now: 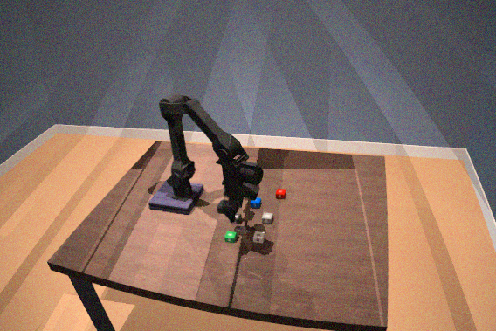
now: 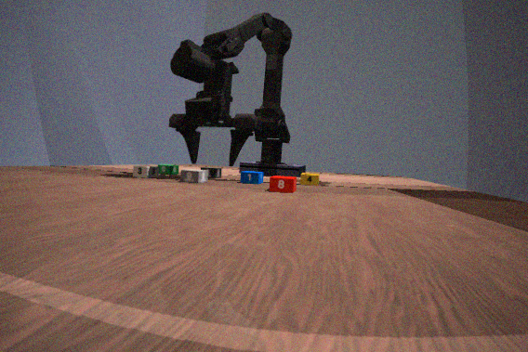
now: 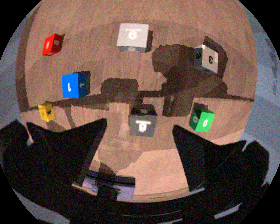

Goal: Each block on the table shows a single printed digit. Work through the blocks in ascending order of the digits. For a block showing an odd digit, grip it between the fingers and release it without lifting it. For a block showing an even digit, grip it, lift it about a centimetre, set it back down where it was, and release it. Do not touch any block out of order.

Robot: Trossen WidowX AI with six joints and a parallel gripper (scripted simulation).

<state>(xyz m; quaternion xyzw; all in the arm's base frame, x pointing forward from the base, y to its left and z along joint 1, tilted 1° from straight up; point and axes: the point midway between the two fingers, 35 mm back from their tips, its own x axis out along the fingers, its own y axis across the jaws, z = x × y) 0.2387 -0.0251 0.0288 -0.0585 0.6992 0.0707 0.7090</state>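
Now: gripper tip 10 mm above the dark block. Round my gripper tip: grey block: 100 mm ahead, 40 mm to the left, 10 mm below; then green block: 30 mm ahead, 100 mm to the right, 10 mm below; then blue block marked 1: 20 mm ahead, 100 mm to the left, 10 mm below.
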